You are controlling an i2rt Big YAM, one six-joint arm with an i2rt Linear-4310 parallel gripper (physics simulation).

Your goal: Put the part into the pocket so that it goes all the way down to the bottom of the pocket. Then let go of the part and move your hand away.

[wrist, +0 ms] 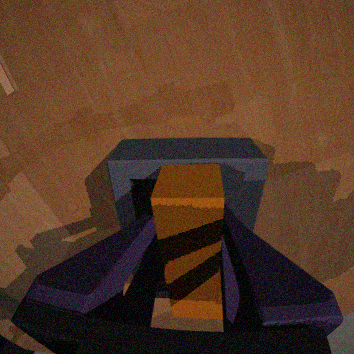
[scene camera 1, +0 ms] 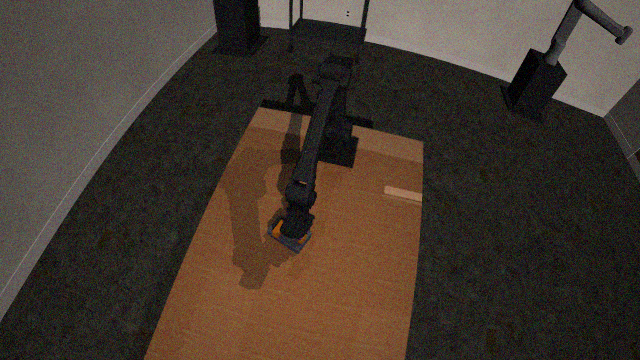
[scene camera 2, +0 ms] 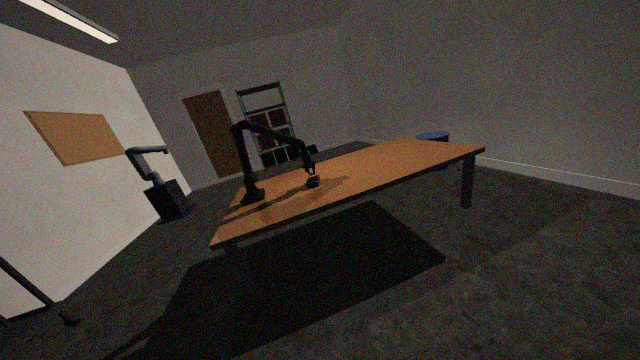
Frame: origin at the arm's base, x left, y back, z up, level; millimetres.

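Seen in the pictures: gripper, fingertip midpoint: (wrist: 191, 211) (scene camera 1: 298, 237); arm's base, link origin: (scene camera 1: 338, 147) (scene camera 2: 253, 194).
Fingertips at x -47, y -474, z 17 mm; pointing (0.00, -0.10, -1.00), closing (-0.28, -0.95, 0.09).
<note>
Offsets run from my fingertips to a thing's middle. Level surfaces: height alone.
The part is an orange block @[dx -33, dy -5, dz +8 mm] (wrist: 192, 215) (scene camera 1: 278, 229) (scene camera 2: 313, 176), crossed by dark shadow bands in the wrist view. The pocket is in a blue-grey block @[dx -40, dy +15, dz -27 mm] (wrist: 188, 149) (scene camera 1: 294, 245) (scene camera 2: 313, 184) on the table. My gripper (wrist: 191, 211) (scene camera 2: 311, 173) is shut on the orange part, one purple finger on each side. The part is at the pocket opening, overlapping the block's far rim in the wrist view. A dark stretch of the pocket shows to its left. The part's lower end is hidden, so its depth cannot be told. In scene camera 1 the wrist covers most of the part.
The wooden table @[dz -45 mm] (scene camera 1: 350, 280) (scene camera 2: 400, 165) carries the arm's base (scene camera 1: 340, 150) (scene camera 2: 253, 194) at one end. A pale flat strip (scene camera 1: 402, 193) (wrist: 6, 80) lies near a side edge. Another arm on a dark pedestal (scene camera 1: 537, 82) (scene camera 2: 167, 200) stands off the table.
</note>
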